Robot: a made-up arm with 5 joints.
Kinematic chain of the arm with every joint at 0, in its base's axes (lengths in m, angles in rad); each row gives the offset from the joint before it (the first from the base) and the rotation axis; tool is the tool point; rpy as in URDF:
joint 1: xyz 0.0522 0 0.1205 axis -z
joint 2: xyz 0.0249 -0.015 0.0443 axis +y
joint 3: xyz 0.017 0 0.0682 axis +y
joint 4: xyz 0.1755 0 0.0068 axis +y
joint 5: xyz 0.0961 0.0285 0 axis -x
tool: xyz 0 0 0 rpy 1.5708 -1.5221 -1.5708
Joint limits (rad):
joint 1: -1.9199..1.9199
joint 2: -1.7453..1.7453
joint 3: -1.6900..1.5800
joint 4: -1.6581..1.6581
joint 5: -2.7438..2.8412
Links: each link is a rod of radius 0.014 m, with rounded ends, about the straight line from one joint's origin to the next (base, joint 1, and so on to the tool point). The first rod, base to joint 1, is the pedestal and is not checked.
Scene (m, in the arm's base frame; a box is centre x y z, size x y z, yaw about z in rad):
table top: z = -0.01
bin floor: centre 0.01 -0.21 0 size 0.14 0.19 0.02 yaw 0.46
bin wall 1: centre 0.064 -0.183 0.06 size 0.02 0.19 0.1 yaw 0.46
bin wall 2: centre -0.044 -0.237 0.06 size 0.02 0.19 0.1 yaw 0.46
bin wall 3: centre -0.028 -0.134 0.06 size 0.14 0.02 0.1 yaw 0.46
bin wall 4: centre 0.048 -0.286 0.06 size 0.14 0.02 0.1 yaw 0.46
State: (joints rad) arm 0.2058 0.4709 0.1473 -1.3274 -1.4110
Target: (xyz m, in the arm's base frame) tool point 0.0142 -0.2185 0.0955
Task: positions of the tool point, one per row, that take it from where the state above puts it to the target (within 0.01 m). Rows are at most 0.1 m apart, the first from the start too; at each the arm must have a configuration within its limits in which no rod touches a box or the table.
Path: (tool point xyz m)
1: 0.3317 -0.1053 0.1904
2: 0.3072 -0.1600 0.1935
3: 0.2685 -0.2055 0.1938
4: 0.2194 -0.2380 0.1917
5: 0.1646 -0.2553 0.1877
6: 0.1090 -0.2569 0.1822
7: 0.0576 -0.2437 0.1758
8: 0.0142 -0.2185 0.1692
9: 0.0133 -0.2223 0.1325
10: 0.0142 -0.2185 0.0955

